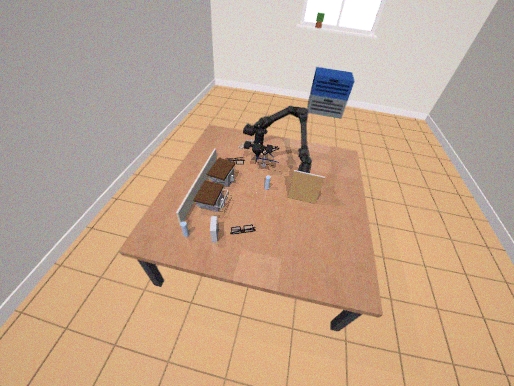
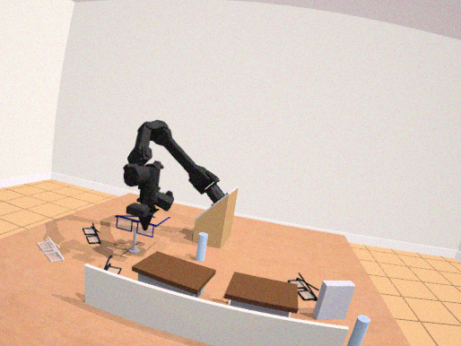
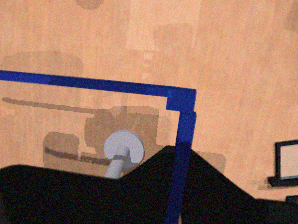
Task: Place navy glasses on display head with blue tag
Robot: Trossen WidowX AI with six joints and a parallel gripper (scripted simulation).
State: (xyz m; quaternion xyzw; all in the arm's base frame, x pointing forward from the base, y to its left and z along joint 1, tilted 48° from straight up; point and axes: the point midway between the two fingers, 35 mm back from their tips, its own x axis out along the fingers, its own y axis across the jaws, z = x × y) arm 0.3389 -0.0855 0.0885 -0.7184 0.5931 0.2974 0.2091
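My gripper tip is 3 cm past the post, 6 cm to the left of it and 8 cm above it. The rest, counted from my gripper tip: white panel (26 cm ahead, 33 cm to the left, 5 cm below); white box (1 cm ahead, 61 cm to the left, 5 cm below).
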